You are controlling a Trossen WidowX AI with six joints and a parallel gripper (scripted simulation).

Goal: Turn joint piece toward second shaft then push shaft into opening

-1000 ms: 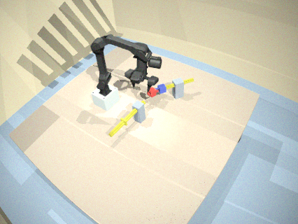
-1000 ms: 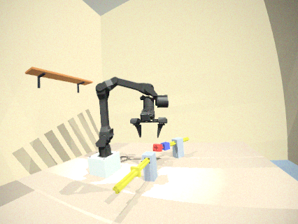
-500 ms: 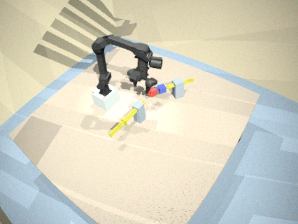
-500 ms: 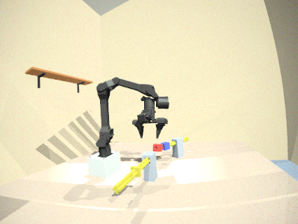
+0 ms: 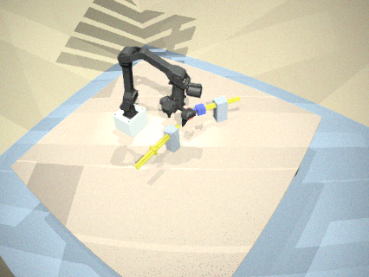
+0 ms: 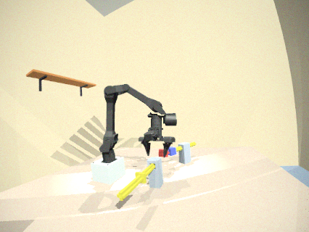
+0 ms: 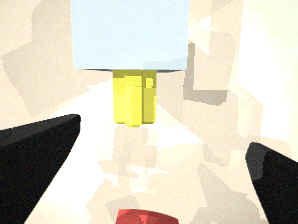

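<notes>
Now: gripper tip 1 cm short of the red joint piece, 9 cm to the right of it and 1 cm above it.
</notes>
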